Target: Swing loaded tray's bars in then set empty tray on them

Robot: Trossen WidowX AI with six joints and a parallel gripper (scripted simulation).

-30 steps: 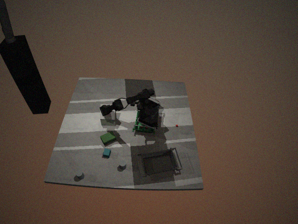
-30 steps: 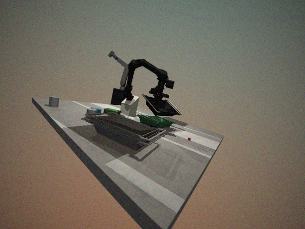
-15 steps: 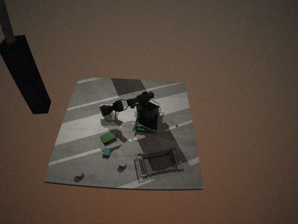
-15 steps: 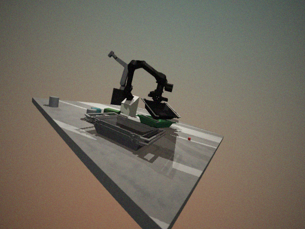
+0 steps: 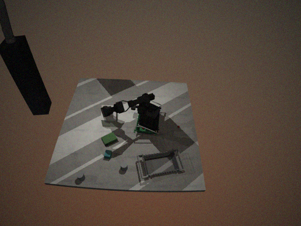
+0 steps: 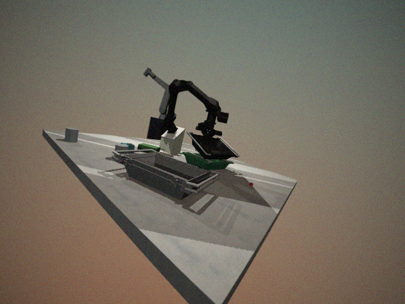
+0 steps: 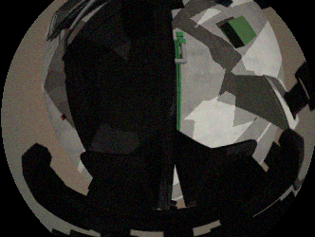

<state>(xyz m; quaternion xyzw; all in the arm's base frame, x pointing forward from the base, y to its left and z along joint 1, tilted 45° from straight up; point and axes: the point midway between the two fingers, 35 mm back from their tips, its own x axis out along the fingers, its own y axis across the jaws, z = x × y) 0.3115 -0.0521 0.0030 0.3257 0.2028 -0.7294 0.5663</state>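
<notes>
Now: gripper tip 80 mm short of the dark tray and 20 mm to the left of it. Round my gripper tip: teal cube 320 mm behind, 320 mm to the right, 110 mm below; green block 310 mm behind, 170 mm to the right, 120 mm below.
</notes>
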